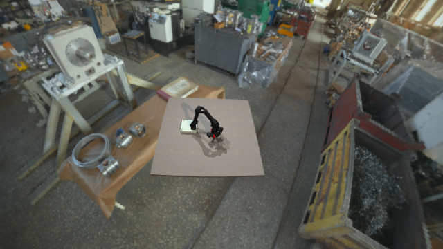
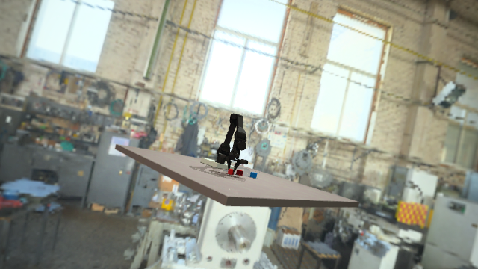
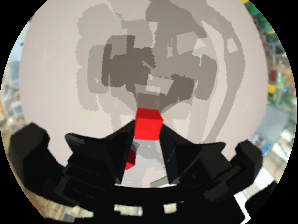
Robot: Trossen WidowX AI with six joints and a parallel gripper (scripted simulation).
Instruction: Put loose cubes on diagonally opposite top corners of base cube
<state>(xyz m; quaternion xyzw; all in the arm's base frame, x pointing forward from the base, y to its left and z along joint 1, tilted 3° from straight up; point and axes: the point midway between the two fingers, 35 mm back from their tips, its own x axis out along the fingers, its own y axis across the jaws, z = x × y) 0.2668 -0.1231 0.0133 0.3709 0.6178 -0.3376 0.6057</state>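
Right now my gripper tip is 20 cm to the right of the blue base cube and 2 cm short of it.
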